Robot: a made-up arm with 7 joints. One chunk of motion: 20 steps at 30 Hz.
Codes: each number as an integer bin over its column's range. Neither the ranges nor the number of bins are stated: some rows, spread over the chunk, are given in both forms.
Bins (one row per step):
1: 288 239 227 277 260 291 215
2: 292 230 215 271 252 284 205
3: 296 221 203 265 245 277 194
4: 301 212 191 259 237 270 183
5: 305 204 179 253 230 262 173
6: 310 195 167 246 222 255 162
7: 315 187 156 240 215 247 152
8: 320 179 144 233 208 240 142
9: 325 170 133 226 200 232 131
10: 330 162 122 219 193 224 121
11: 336 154 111 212 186 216 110
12: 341 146 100 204 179 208 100
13: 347 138 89 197 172 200 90
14: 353 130 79 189 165 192 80
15: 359 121 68 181 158 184 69
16: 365 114 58 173 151 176 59
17: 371 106 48 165 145 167 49
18: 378 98 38 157 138 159 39
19: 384 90 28 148 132 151 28
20: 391 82 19 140 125 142 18
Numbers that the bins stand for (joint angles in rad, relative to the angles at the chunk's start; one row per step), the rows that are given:
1: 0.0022 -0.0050 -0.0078 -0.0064 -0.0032 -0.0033 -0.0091
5: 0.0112 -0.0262 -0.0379 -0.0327 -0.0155 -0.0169 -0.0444
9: 0.0217 -0.0469 -0.0667 -0.0623 -0.0278 -0.0310 -0.0798
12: 0.0302 -0.0614 -0.0874 -0.0864 -0.0364 -0.0423 -0.1059
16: 0.0429 -0.0808 -0.1137 -0.1204 -0.0479 -0.0573 -0.1404
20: 0.0566 -0.1003 -0.1381 -0.1566 -0.0586 -0.0733 -0.1749
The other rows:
2: 0.0043 -0.0105 -0.0154 -0.0130 -0.0064 -0.0066 -0.0175
3: 0.0064 -0.0159 -0.0229 -0.0196 -0.0093 -0.0099 -0.0268
4: 0.0090 -0.0214 -0.0304 -0.0262 -0.0126 -0.0132 -0.0360
6: 0.0138 -0.0317 -0.0454 -0.0404 -0.0188 -0.0202 -0.0537
7: 0.0164 -0.0366 -0.0523 -0.0470 -0.0216 -0.0240 -0.0621
8: 0.0191 -0.0414 -0.0598 -0.0547 -0.0245 -0.0273 -0.0705
10: 0.0244 -0.0517 -0.0736 -0.0700 -0.0307 -0.0348 -0.0882
11: 0.0275 -0.0566 -0.0805 -0.0777 -0.0336 -0.0386 -0.0974
13: 0.0333 -0.0663 -0.0943 -0.0941 -0.0393 -0.0461 -0.1143
14: 0.0365 -0.0711 -0.1005 -0.1029 -0.0422 -0.0498 -0.1227
15: 0.0397 -0.0766 -0.1074 -0.1116 -0.0451 -0.0536 -0.1319
17: 0.0460 -0.0857 -0.1199 -0.1292 -0.0504 -0.0616 -0.1488
18: 0.0497 -0.0905 -0.1262 -0.1379 -0.0533 -0.0653 -0.1572
19: 0.0529 -0.0954 -0.1325 -0.1478 -0.0558 -0.0691 -0.1664

